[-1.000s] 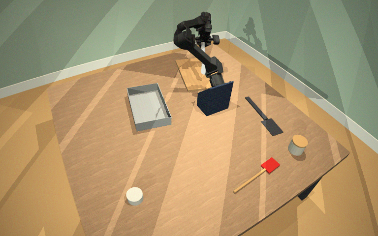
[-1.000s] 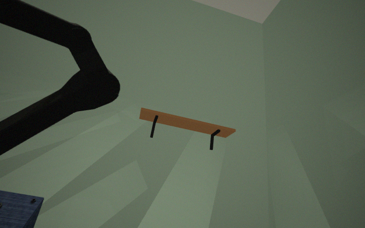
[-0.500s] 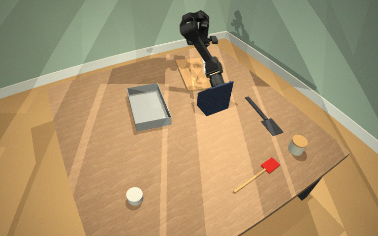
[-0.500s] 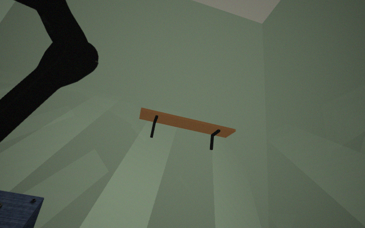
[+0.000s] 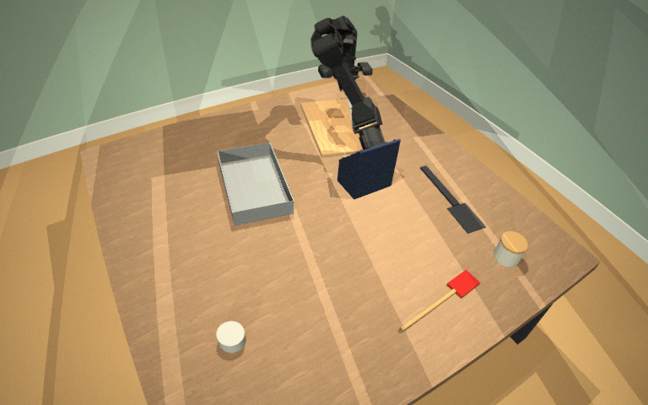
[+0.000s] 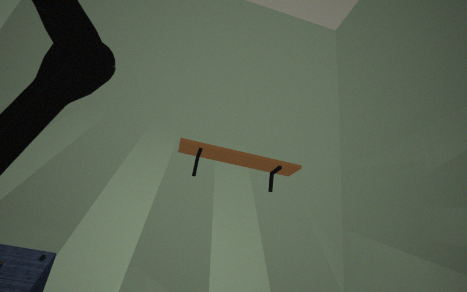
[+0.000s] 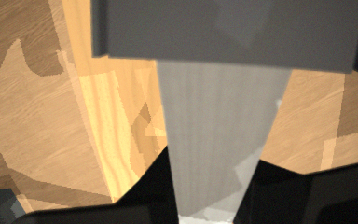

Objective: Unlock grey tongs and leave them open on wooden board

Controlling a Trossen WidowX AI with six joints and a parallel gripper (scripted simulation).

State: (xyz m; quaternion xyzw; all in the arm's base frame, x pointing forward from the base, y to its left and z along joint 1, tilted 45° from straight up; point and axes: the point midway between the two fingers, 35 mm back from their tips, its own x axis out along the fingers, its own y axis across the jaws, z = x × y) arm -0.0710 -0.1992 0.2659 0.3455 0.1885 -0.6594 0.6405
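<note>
Now: the wooden board 150 mm below my gripper tip. Round my gripper tip: black spatula 140 mm behind, 520 mm to the left, 160 mm below; then grey roasting tin 430 mm ahead, 200 mm to the left, 130 mm below; then lidded jar 140 mm behind, 780 mm to the left, 120 mm below.
</note>
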